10 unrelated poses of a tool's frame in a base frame.
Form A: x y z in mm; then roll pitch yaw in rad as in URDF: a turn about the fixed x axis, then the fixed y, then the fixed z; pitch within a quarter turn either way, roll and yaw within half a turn.
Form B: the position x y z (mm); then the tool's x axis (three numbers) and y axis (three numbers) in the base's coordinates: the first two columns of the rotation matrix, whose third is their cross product. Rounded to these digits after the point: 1 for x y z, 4 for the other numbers.
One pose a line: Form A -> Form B
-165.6 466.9 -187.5 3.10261 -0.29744 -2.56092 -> -165.6 466.9 -187.5 -0.7994 -0.5245 0.2931 -0.5386 0.8417 0.0373
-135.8 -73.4 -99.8 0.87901 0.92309 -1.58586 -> -135.8 -73.4 -99.8 -0.0091 -0.6033 -0.7975 0.6286 -0.6237 0.4647
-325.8 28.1 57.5 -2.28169 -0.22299 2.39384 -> -325.8 28.1 57.5 -0.7151 0.6632 0.2211 0.3208 0.5924 -0.7390
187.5 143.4 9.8 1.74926 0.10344 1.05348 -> 187.5 143.4 9.8 0.4919 0.8645 -0.1033 0.2045 0.0005 0.9789
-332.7 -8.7 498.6 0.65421 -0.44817 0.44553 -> -332.7 -8.7 498.6 0.8133 0.3884 0.4333 -0.5799 0.6024 0.5484
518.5 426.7 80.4 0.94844 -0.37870 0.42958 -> 518.5 426.7 80.4 0.8447 0.3870 0.3697 -0.5159 0.4049 0.7549
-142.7 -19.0 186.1 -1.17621 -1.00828 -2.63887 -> -142.7 -19.0 186.1 -0.4673 -0.2570 0.8459 -0.4991 -0.7131 -0.4923
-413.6 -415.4 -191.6 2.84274 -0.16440 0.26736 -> -413.6 -415.4 -191.6 0.9515 0.2606 0.1637 0.2060 -0.9345 0.2905
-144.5 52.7 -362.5 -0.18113 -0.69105 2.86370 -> -144.5 52.7 -362.5 -0.7410 0.2114 0.6373 -0.3802 -0.9144 -0.1388
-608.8 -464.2 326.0 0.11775 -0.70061 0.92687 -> -608.8 -464.2 326.0 0.4589 0.6114 0.6447 -0.8397 0.5356 0.0898
